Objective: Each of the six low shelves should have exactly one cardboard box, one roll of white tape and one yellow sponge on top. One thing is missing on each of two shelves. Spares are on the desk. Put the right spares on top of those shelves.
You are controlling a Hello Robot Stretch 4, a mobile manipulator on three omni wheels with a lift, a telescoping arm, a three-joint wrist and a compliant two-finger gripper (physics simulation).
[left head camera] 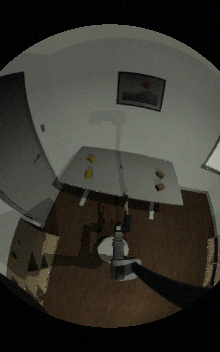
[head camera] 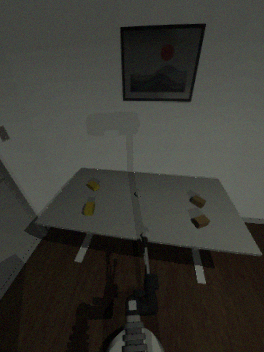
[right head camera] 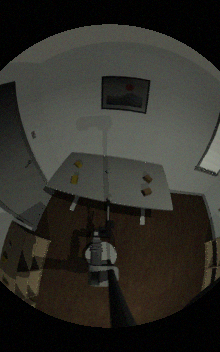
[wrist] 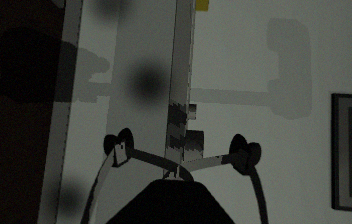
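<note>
My gripper (head camera: pixel 144 240) (wrist: pixel 181 143) is open, its two fingertips wide apart with nothing between them, at the desk's front edge. The near white tape roll (wrist: pixel 194 145) is beyond the fingertips in the wrist view, on the desk (head camera: pixel 165 200) (left head camera: pixel 140 175) (right head camera: pixel 127 175). The far tape roll (head camera: pixel 136 194) (left head camera: pixel 121 166) (right head camera: pixel 106 172) (wrist: pixel 192 111) is farther back. Two yellow sponges (head camera: pixel 93 185) (head camera: pixel 89 208) lie on the desk's left part. Two cardboard boxes (head camera: pixel 198 201) (head camera: pixel 201 221) are on its right part.
Low wooden shelves (left head camera: pixel 50 250) show at the lower left, and others (left head camera: pixel 212 255) at the right edge. A framed picture (head camera: pixel 162 62) hangs on the wall behind the desk. A dark door (left head camera: pixel 17 145) is at the left. The room is dim, and shadows cross the desk.
</note>
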